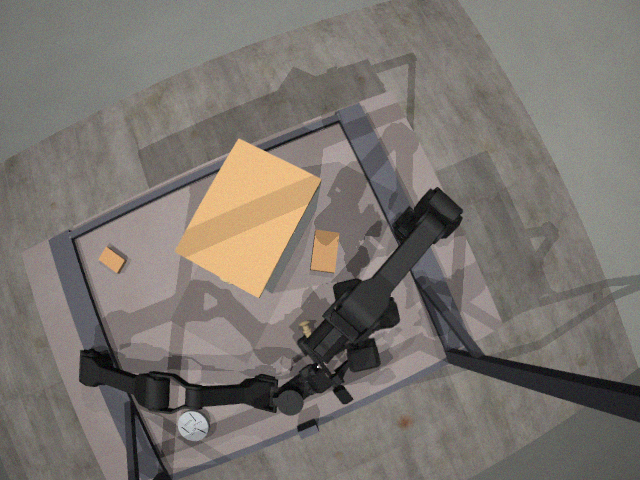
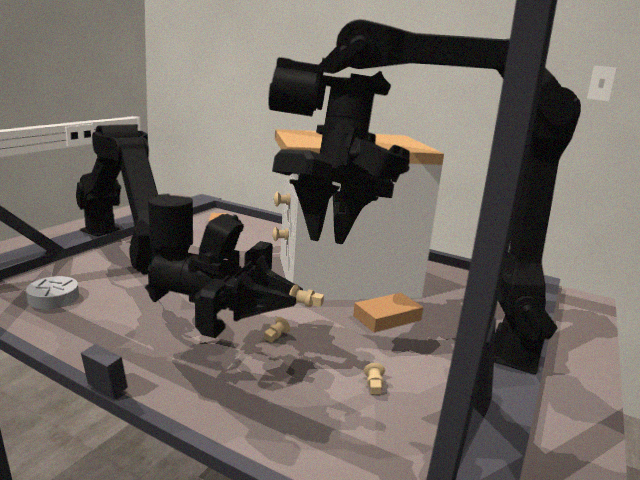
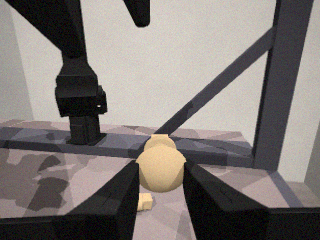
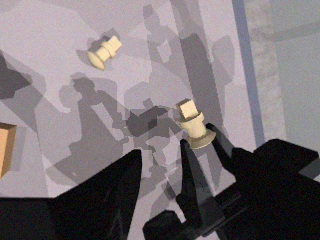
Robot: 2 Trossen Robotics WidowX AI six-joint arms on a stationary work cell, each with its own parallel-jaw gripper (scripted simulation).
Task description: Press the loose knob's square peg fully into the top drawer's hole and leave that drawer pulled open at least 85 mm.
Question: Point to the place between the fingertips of my right gripper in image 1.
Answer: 358,333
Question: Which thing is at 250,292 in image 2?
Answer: My left gripper.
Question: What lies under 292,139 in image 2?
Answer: A chest top.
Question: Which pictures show my right gripper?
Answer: Image 1, image 2, image 3 and image 4: all of them.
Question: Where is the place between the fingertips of my left gripper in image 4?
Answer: At 196,132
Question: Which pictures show the grey disc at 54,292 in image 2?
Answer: Image 1 and image 2 only.
